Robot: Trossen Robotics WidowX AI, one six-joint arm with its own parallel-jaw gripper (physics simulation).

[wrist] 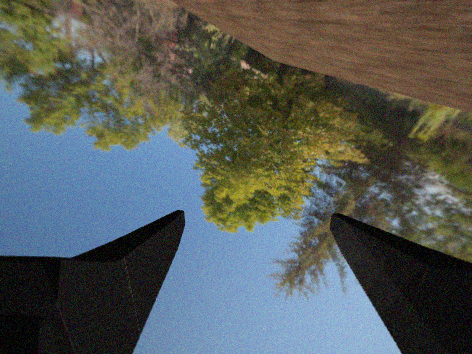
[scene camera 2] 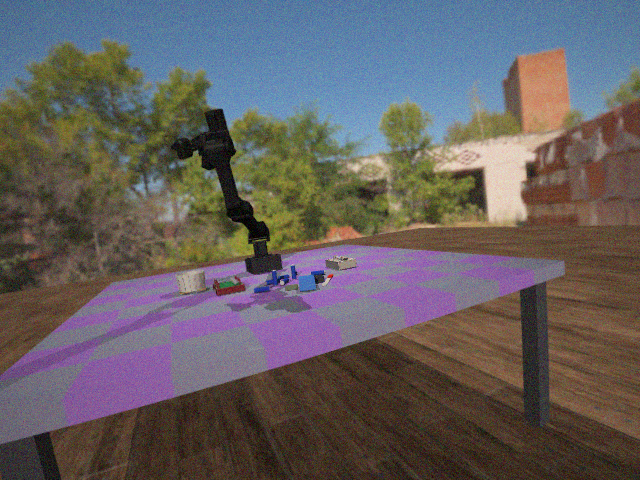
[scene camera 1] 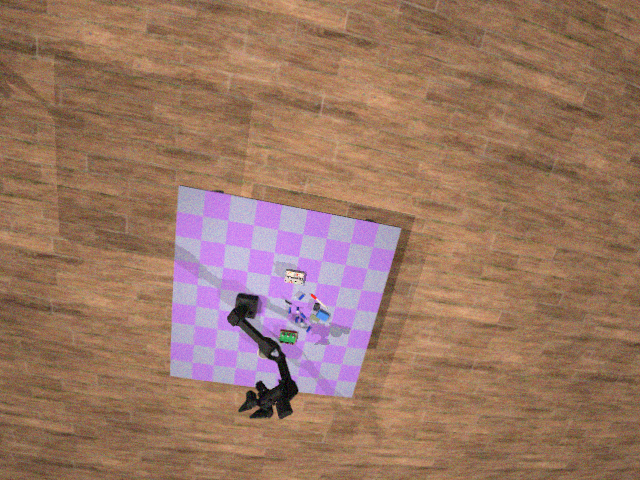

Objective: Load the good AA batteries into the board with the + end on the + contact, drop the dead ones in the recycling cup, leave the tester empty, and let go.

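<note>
My gripper is open and empty, high up beyond the table edge. Several small blue cylinders, apparently the batteries, lie or stand mid-table; one is upright and one lies flat. Their + ends and charge are too small to tell. A green and red holder, seemingly the board, sits beside them. A cream box, possibly the tester, stands on their other side; its contents are unclear. A whitish cup stands near the holder and is mostly hidden under the arm in scene camera 1.
A blue block, a red-tipped white piece and a dark piece lie by the cylinders. The arm's black base stands on the checkered table. Shadows cross the table.
</note>
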